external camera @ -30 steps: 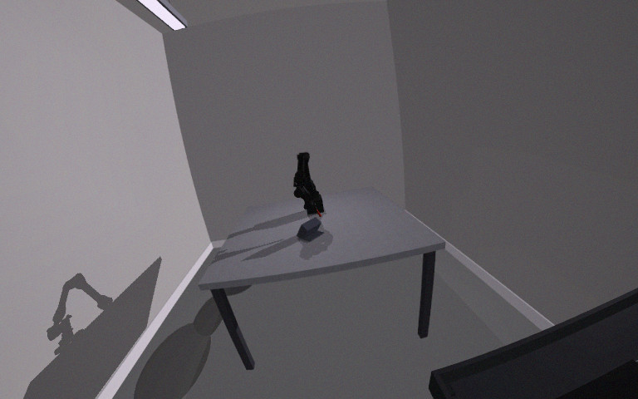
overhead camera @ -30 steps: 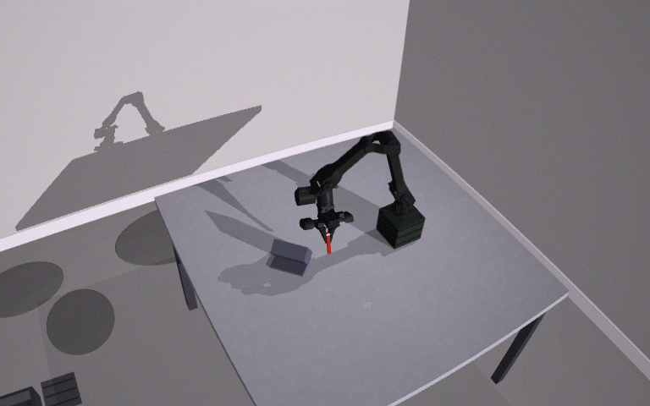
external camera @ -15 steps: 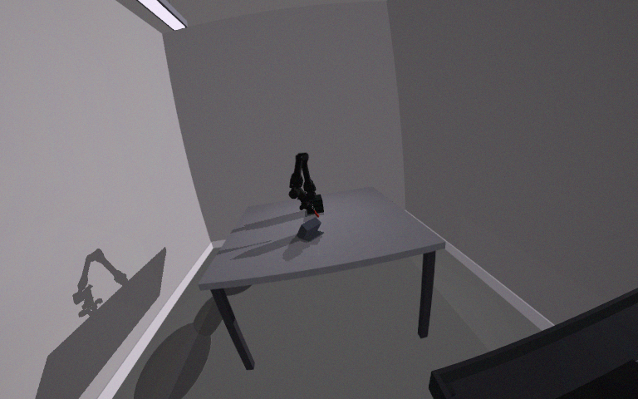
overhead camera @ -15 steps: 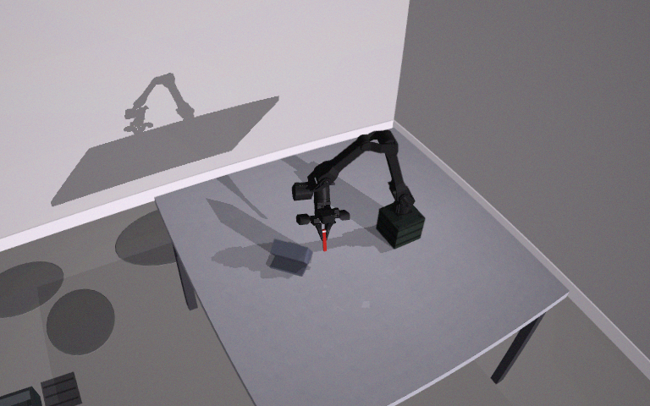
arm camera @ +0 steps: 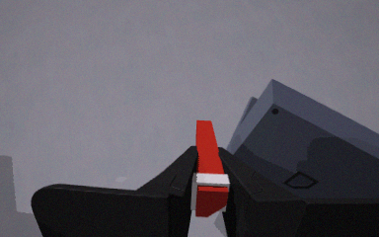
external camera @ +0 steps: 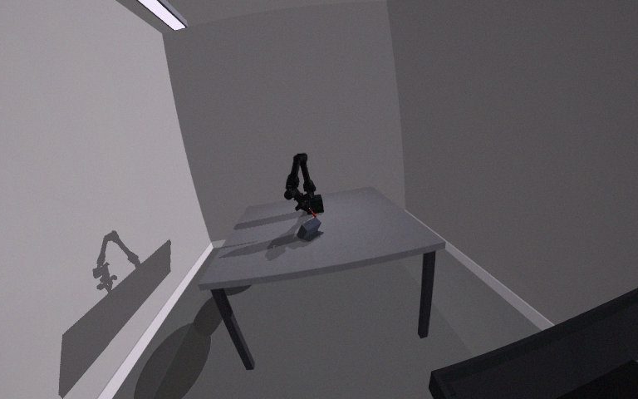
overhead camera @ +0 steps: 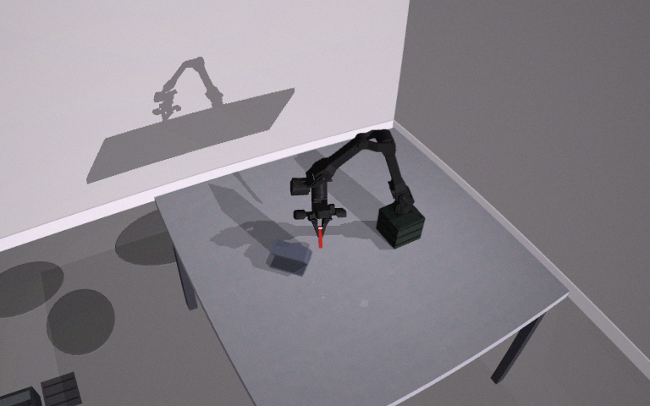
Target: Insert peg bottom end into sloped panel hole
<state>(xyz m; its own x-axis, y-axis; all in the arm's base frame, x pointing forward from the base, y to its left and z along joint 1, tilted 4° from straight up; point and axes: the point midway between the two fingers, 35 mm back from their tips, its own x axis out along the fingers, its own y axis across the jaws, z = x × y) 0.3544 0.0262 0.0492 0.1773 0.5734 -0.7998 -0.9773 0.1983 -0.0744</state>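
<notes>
The panel is 10 cm ahead of my gripper tip, 7 cm below it and 2 cm to the right of it. Round my gripper tip: peg 2 cm above, 1 cm to the right.
</notes>
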